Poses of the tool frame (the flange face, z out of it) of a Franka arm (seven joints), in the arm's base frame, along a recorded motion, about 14 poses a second.
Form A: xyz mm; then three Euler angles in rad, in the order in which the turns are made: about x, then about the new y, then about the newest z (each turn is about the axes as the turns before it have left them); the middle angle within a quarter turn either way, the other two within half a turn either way.
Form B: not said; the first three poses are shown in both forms.
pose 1, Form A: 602.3, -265.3, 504.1, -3.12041, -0.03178, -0.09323
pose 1, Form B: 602.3, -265.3, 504.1, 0.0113, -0.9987, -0.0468, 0.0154
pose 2, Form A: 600.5, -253.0, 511.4, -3.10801, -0.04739, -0.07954
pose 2, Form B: 600.5, -253.0, 511.4, 0.0177, -0.9988, -0.0401, 0.0230
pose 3, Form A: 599.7, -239.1, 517.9, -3.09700, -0.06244, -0.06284
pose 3, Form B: 599.7, -239.1, 517.9, 0.0233, -0.9987, -0.0321, 0.0305
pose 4, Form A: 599.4, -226.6, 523.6, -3.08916, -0.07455, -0.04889
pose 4, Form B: 599.4, -226.6, 523.6, 0.0271, -0.9986, -0.0254, 0.0366
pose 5, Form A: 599.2, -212.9, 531.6, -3.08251, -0.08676, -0.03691
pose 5, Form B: 599.2, -212.9, 531.6, 0.0303, -0.9984, -0.0197, 0.0428
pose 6, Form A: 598.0, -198.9, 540.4, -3.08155, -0.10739, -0.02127
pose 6, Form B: 598.0, -198.9, 540.4, 0.0305, -0.9980, -0.0122, 0.0533
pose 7, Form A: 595.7, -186.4, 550.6, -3.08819, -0.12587, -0.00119
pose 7, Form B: 595.7, -186.4, 550.6, 0.0267, -0.9977, -0.0023, 0.0629
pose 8, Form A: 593.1, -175.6, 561.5, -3.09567, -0.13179, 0.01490
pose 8, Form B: 593.1, -175.6, 561.5, 0.0224, -0.9976, 0.0059, 0.0660
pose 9, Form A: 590.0, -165.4, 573.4, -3.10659, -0.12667, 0.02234
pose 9, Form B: 590.0, -165.4, 573.4, 0.0168, -0.9978, 0.0100, 0.0635
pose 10, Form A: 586.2, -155.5, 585.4, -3.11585, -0.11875, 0.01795
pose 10, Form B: 586.2, -155.5, 585.4, 0.0123, -0.9981, 0.0082, 0.0594
